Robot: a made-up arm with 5 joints. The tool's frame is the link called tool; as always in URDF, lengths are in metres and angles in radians. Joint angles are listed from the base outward. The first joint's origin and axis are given. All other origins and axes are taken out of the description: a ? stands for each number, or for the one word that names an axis. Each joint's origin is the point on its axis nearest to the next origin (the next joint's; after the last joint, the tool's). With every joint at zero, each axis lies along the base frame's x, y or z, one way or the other. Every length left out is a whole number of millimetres.
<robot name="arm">
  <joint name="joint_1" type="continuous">
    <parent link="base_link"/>
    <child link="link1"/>
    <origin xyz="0 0 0.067" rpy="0 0 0"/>
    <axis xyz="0 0 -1"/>
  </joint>
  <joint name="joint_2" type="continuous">
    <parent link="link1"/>
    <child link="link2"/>
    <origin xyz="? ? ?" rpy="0 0 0"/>
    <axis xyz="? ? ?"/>
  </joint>
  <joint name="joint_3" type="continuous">
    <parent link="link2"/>
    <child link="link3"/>
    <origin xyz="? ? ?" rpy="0 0 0"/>
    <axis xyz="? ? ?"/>
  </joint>
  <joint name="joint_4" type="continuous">
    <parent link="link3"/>
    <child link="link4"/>
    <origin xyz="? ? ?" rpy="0 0 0"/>
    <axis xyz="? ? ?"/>
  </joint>
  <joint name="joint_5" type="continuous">
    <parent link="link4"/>
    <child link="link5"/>
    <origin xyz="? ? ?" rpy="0 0 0"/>
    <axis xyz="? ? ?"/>
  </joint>
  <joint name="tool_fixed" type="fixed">
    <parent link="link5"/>
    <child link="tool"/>
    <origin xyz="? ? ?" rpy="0 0 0"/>
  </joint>
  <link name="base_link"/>
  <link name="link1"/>
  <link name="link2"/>
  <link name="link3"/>
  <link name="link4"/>
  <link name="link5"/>
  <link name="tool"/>
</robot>
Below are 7 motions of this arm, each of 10 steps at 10 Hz.
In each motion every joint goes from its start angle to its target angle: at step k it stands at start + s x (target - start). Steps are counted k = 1, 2, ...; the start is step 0. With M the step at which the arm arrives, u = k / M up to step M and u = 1 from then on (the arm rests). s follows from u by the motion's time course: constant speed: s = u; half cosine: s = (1 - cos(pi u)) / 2; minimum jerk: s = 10 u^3 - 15 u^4 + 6 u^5.
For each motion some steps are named. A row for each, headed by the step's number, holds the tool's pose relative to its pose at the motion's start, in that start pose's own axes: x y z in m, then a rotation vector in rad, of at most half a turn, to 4 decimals.
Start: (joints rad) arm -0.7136 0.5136 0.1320 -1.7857 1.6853
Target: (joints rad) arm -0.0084 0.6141 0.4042 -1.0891 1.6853
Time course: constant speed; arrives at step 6
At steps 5, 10:
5: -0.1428 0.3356 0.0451 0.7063 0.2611 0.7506
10: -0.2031 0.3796 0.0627 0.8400 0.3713 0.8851

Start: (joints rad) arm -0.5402 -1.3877 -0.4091 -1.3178 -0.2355
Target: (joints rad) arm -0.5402 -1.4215 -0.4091 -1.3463 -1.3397
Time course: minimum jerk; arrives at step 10
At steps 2, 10:
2: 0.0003 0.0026 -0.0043 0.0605 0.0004 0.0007
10: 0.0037 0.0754 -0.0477 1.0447 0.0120 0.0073

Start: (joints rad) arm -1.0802 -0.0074 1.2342 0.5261 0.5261
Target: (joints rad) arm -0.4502 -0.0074 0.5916 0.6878 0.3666
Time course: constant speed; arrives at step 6
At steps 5, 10:
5: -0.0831 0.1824 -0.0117 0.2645 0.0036 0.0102
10: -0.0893 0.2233 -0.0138 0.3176 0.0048 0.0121

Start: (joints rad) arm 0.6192 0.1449 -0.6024 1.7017 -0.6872
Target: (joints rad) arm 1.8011 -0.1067 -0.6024 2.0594 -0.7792
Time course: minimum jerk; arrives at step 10
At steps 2, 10:
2: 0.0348 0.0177 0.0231 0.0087 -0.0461 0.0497
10: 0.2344 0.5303 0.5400 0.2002 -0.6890 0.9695

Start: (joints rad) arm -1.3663 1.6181 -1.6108 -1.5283 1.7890
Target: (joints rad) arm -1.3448 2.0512 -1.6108 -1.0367 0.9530
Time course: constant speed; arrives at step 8
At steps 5, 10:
5: -0.1260 0.0526 -0.2077 0.8005 0.2688 -0.0681
10: -0.2241 0.0873 -0.2952 1.2675 0.4060 -0.2224

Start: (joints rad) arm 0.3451 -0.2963 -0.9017 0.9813 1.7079
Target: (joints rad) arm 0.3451 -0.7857 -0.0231 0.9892 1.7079
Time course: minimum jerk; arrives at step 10
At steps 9, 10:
9: -0.0736 -0.2429 -0.3899 -0.4399 0.7330 -0.4912
10: -0.0759 -0.2455 -0.3910 -0.4448 0.7380 -0.4962

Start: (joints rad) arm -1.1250 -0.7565 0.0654 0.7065 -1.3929
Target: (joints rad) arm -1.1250 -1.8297 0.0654 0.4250 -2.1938
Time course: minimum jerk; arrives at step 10
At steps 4, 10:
4: -0.0044 -0.1178 -0.0115 -0.1751 0.0127 0.0182
10: -0.0062 -0.3431 0.0907 -0.5517 0.0480 0.0477

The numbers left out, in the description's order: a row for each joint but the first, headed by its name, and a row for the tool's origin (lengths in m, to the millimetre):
joint_2: xyz -0.302 0.053 0, axis 1 0 0
joint_3: xyz 0 0.106 0.342, axis 0 0 -1
joint_4: xyz 0.653 0.069 0, axis 1 0 0
joint_5: xyz 0 0.015 -0.081, axis -1 0 0
tool: xyz 0 -0.075 -0.029

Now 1 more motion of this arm.
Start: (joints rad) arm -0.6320 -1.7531 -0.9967 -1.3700 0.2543
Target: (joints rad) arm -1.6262 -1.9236 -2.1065 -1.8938 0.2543
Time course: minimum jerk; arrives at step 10
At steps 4, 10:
4: -0.0485 0.0619 0.3217 -0.4715 -0.2730 -0.1090
10: -0.1616 0.6686 0.6702 -1.4810 -0.8072 -0.1065

